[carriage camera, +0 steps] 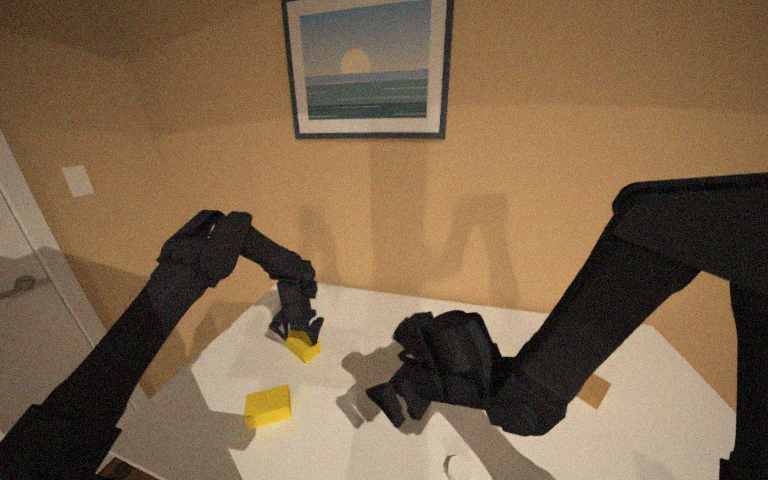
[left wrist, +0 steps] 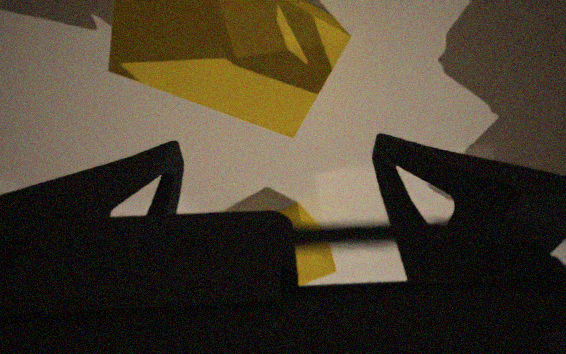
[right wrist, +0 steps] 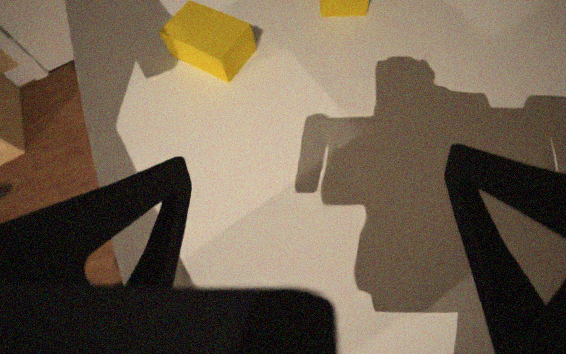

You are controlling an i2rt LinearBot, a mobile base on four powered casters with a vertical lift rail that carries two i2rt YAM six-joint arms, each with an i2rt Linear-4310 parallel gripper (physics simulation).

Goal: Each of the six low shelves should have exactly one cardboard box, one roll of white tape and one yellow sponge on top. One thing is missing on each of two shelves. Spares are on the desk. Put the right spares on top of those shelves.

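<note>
My left gripper (carriage camera: 297, 339) (left wrist: 278, 148) is open and empty. It hangs over a yellow sponge (carriage camera: 304, 349) (left wrist: 215, 80) (right wrist: 345, 7) on the far left part of the white desk (carriage camera: 322, 421) (right wrist: 240, 150). The fingers' shadow falls on this sponge. A second yellow sponge (carriage camera: 267, 406) (left wrist: 315, 262) (right wrist: 215, 40) lies nearer the front. My right gripper (carriage camera: 408, 420) (right wrist: 315, 165) is open and empty above the desk's middle. A white roll (carriage camera: 470, 468) shows partly at the bottom edge of the carriage view. A cardboard box (carriage camera: 594, 391) shows partly behind the right arm. The six shelves cannot be made out.
A brown box-like thing (right wrist: 10, 115) shows at the left edge of the right wrist view, beside brown wood (right wrist: 55, 150). A wall with a framed picture (carriage camera: 368, 96) stands behind the desk. A door (carriage camera: 33, 328) is at the left. The right arm spans the desk's right part.
</note>
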